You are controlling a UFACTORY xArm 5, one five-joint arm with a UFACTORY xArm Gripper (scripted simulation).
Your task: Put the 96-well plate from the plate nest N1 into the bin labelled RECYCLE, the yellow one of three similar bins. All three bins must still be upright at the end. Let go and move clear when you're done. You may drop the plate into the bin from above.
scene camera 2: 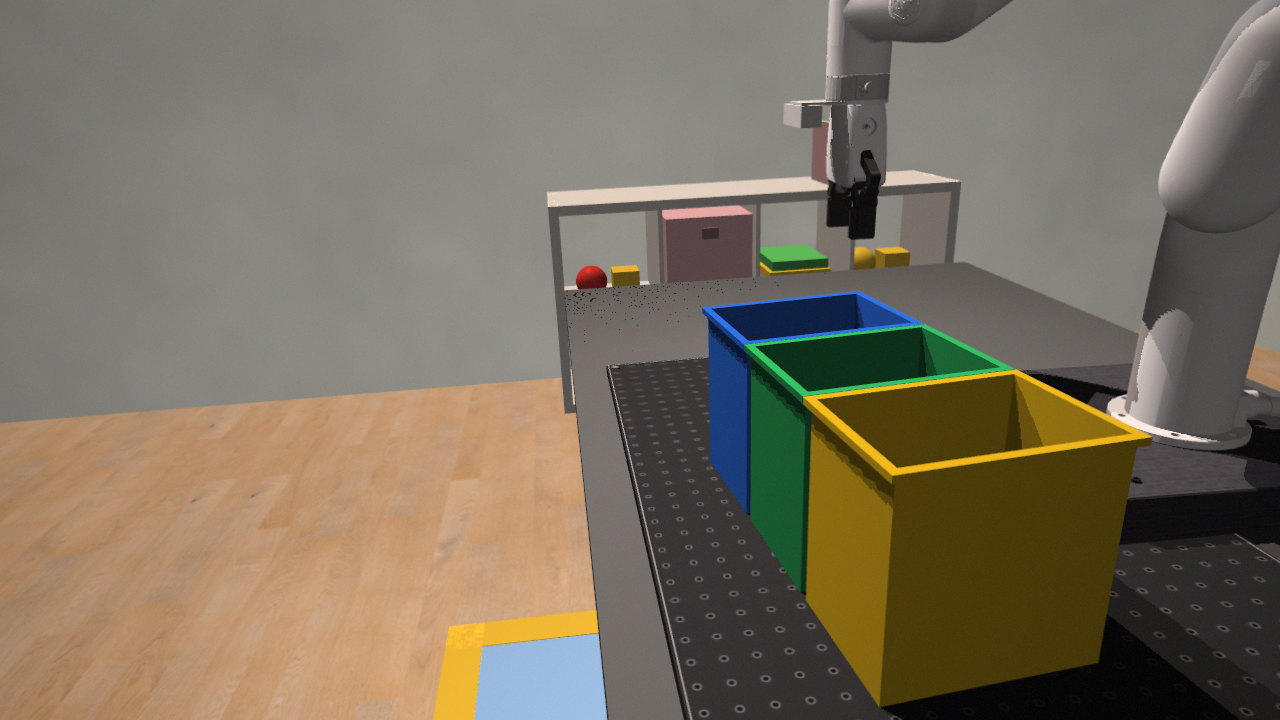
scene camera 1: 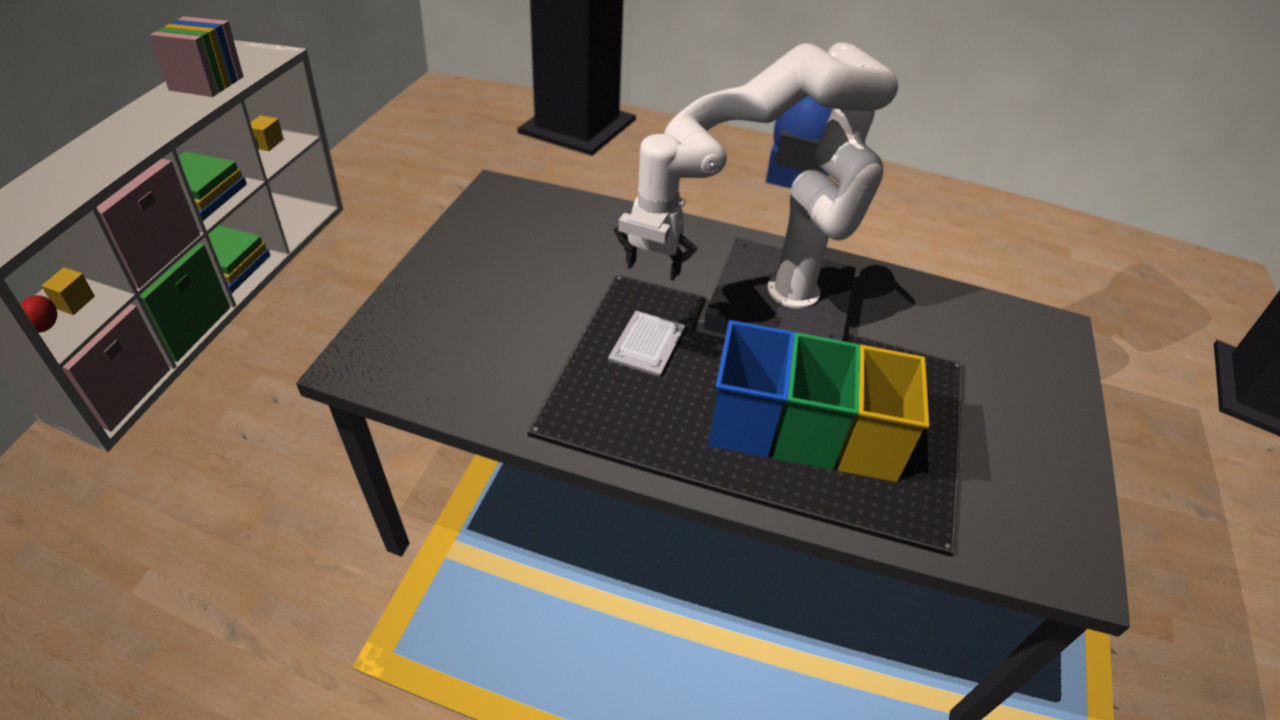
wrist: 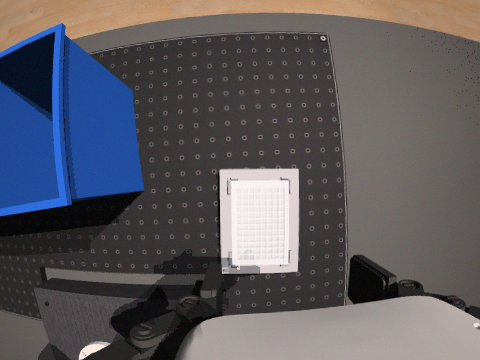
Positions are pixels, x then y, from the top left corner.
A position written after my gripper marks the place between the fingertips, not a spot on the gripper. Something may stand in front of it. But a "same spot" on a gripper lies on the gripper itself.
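Labels:
I can see my gripper in the wrist view (287, 281), and it shows in scene camera 1 and scene camera 2 as well. On my gripper, (scene camera 1: 681, 257) and (scene camera 2: 860, 193) are one and the same spot. There is also a blue bin, which I see in the wrist view (95, 152), in scene camera 1 (755, 384) and in scene camera 2 (744, 325).

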